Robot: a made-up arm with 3 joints. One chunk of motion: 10 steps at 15 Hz.
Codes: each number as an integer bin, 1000 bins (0 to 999) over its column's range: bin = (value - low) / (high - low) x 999, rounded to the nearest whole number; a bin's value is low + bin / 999 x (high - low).
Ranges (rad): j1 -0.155..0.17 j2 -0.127..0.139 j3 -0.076..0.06
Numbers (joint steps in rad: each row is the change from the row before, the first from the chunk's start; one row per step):
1: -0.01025 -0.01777 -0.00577
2: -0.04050 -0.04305 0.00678
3: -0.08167 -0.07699 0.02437
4: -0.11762 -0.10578 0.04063
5: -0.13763 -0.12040 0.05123
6: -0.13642 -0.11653 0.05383
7: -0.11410 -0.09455 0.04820
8: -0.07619 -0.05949 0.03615
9: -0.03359 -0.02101 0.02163
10: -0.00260 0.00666 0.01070
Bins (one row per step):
1: 445 410 516
2: 352 315 608
3: 225 188 737
4: 115 80 857
5: 53 25 935
6: 57 39 954
7: 126 122 912
8: 242 254 824
9: 373 398 717
10: 468 502 637

